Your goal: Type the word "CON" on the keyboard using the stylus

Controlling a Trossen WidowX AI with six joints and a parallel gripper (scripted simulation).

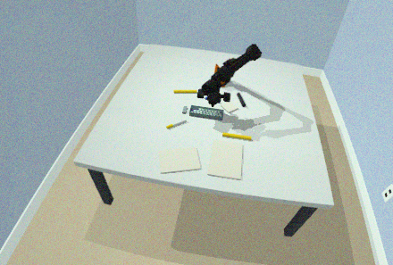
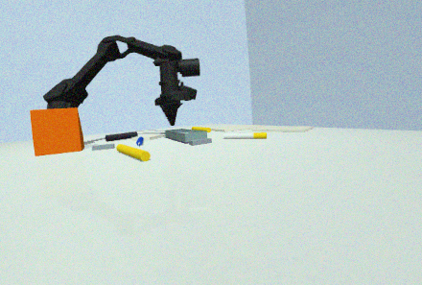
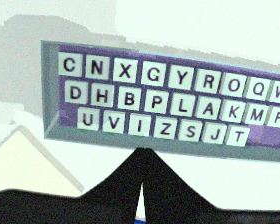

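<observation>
My gripper tip is 130 mm past the stylus tip, 70 mm to the left of it and 40 mm above it. Round my gripper tip: small grey block 160 mm to the right, 40 mm below, 10 mm ahead; black stylus 180 mm to the left, 140 mm behind, 30 mm below; white-and-yellow marker 200 mm to the right, 150 mm ahead, 40 mm below.
</observation>
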